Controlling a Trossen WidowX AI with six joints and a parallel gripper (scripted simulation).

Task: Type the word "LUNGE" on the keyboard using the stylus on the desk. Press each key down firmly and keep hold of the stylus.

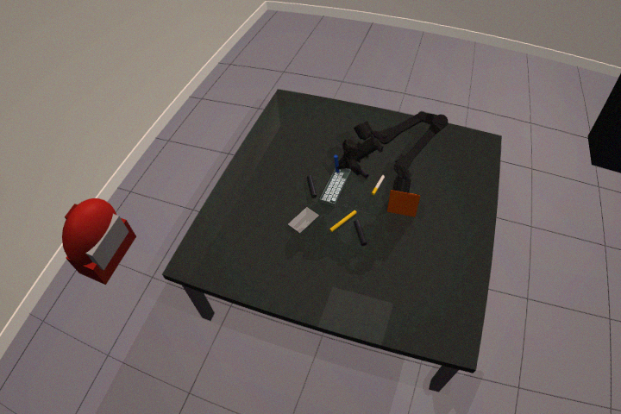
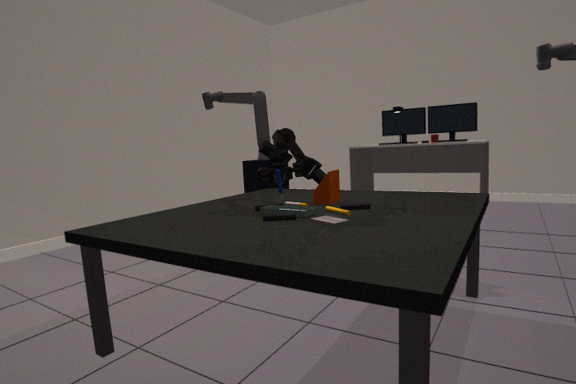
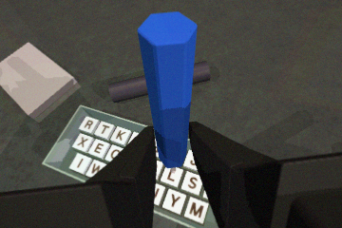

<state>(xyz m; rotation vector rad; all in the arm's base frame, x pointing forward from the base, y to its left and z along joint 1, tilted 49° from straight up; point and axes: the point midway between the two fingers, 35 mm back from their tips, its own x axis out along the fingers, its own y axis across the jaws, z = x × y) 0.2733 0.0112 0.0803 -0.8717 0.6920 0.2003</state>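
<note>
Right now my gripper tip is 10 cm above the L key and 1 cm to the right of it. The rest, counted from my gripper tip: blue stylus (2 cm below); then white marker (18 cm behind, 11 cm below, 3 cm to the right); then yellow marker (20 cm to the left, 11 cm below, 9 cm behind).
</note>
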